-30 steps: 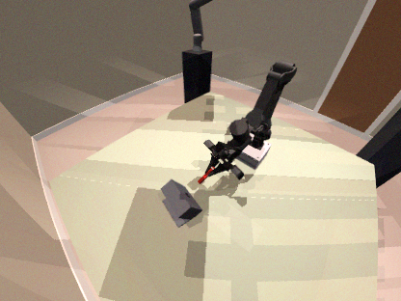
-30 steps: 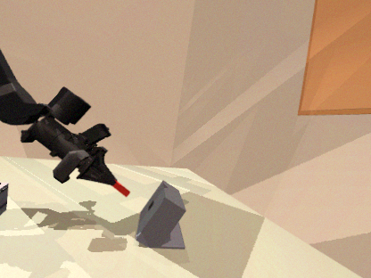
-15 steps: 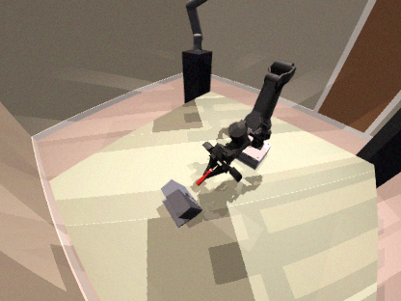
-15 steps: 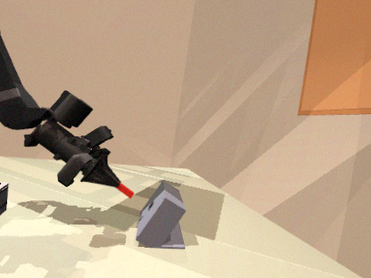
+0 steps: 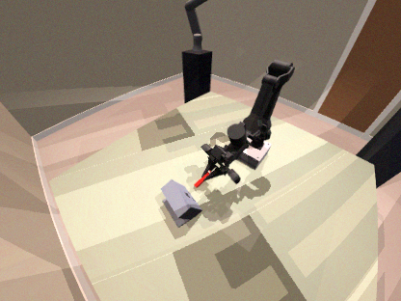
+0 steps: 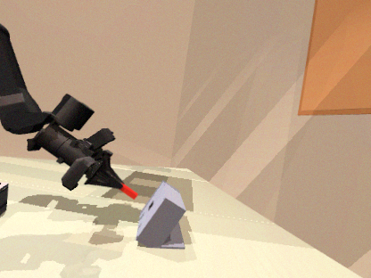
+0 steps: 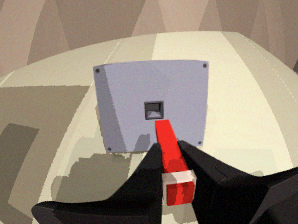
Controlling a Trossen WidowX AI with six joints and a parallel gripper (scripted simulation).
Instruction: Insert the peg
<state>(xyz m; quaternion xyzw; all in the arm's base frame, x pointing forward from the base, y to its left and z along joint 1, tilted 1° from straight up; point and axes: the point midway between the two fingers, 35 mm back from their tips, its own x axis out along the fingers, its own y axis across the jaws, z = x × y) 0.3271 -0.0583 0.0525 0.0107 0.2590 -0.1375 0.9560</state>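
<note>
The sloped grey panel is 9 cm ahead of my gripper tip, 2 cm to the right of it and 6 cm below it. Also, from my gripper tip: red square peg: 2 cm behind, 1 cm above.
</note>
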